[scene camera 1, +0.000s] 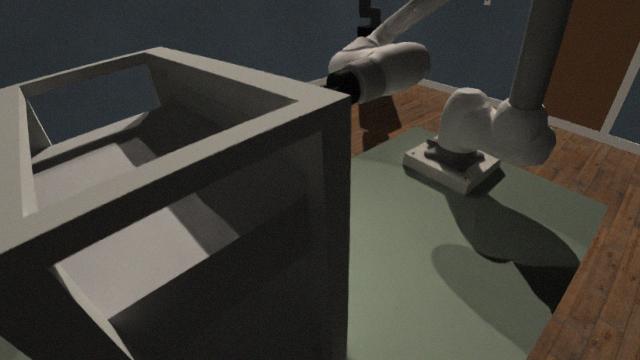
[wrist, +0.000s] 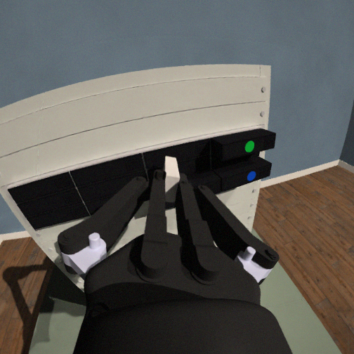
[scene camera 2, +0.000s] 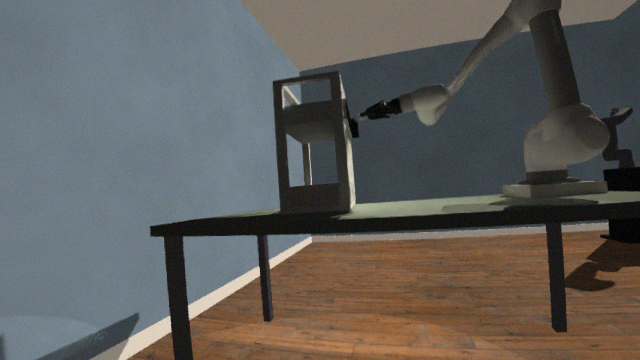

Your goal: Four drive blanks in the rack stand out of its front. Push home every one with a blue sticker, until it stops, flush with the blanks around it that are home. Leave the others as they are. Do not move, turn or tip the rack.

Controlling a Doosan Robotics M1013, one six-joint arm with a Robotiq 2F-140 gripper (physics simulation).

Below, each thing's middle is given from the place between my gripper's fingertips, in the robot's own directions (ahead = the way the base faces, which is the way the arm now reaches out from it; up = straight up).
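Relative to the pale rack (scene camera 2: pixel 329 120), my hand is 160 mm above, 50 mm to the right and 170 mm short of it.
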